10 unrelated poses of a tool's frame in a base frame.
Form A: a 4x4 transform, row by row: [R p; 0 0 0 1], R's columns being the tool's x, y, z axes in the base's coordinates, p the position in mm. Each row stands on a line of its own.
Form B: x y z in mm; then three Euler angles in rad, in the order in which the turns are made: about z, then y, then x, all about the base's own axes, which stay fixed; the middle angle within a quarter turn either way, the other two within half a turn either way. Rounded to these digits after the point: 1 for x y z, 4 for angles.
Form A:
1:
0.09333 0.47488 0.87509 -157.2
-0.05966 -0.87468 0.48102 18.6
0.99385 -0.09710 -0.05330 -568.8
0 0 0 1
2:
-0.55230 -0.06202 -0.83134 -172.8
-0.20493 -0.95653 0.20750 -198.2
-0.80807 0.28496 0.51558 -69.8
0 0 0 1
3:
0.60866 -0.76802 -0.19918 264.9
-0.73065 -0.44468 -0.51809 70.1
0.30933 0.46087 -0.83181 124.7
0 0 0 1
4:
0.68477 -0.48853 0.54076 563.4
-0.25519 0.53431 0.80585 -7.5
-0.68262 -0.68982 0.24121 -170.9
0 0 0 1
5:
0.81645 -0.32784 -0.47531 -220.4
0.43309 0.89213 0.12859 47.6
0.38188 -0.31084 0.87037 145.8
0 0 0 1
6:
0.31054 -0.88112 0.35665 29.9
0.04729 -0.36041 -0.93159 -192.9
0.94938 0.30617 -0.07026 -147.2
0 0 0 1
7:
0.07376 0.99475 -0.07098 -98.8
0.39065 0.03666 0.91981 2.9
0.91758 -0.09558 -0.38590 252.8
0 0 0 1
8:
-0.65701 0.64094 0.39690 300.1
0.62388 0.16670 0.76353 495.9
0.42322 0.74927 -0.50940 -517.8
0 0 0 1
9:
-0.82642 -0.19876 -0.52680 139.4
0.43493 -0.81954 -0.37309 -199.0
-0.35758 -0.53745 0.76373 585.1
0 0 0 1
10:
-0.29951 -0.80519 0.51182 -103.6
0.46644 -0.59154 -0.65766 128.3
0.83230 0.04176 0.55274 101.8
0 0 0 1
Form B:
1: -157.2 18.6 -568.8 -1.3767 1.0656 -1.6812
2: -172.8 -198.2 -69.8 3.0298 -0.9815 -0.3826
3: 264.9 70.1 124.7 0.9006 -0.2005 2.5845
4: 563.4 -7.5 -170.9 0.6197 0.5713 -1.2800
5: -220.4 47.6 145.8 0.3818 -0.4953 -0.1467
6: 29.9 -192.9 -147.2 1.2319 0.3647 1.6461
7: -98.8 2.9 252.8 -1.4968 -0.0710 -1.9680
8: 300.1 495.9 -517.8 -2.3686 0.4081 -2.1591
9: 139.4 -199.0 585.1 2.9056 -0.5548 0.4544
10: -103.6 128.3 101.8 1.9269 0.5373 0.8719
